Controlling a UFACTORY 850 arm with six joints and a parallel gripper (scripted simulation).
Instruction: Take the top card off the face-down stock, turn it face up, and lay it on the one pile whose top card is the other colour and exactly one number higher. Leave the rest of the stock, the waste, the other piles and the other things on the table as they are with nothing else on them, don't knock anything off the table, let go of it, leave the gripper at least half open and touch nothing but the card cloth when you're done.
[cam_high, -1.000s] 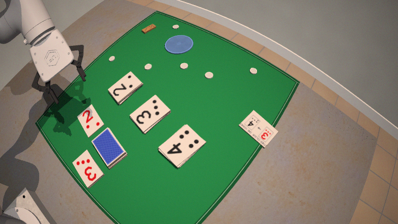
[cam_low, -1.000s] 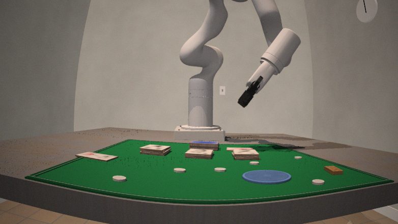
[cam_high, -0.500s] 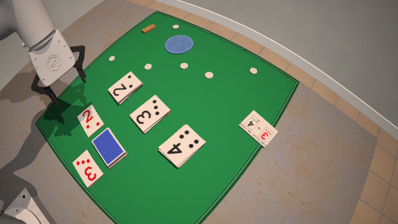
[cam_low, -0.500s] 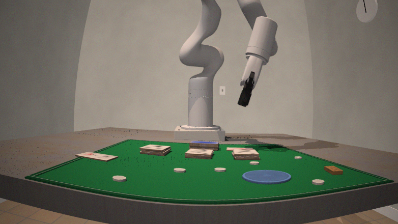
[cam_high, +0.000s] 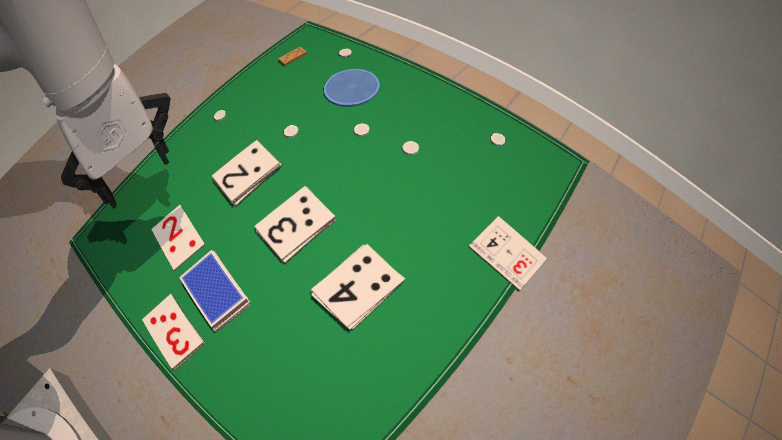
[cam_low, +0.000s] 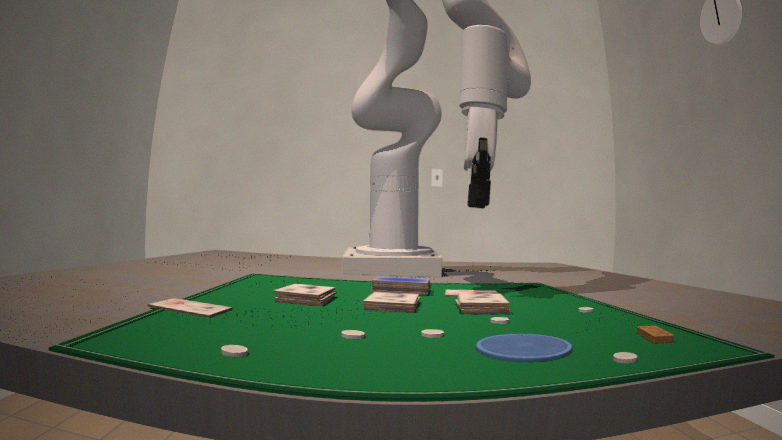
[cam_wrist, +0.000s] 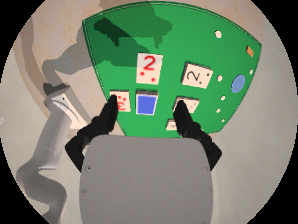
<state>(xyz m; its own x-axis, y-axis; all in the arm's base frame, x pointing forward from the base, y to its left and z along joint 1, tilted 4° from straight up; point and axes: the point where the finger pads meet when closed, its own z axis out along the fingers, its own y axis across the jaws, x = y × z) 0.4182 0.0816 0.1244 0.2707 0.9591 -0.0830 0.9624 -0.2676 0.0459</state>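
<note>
My gripper is now 150 mm above the card. From my hand the other things lie so: green card cloth (170 mm below, 150 mm ahead, 130 mm to the right).
</note>
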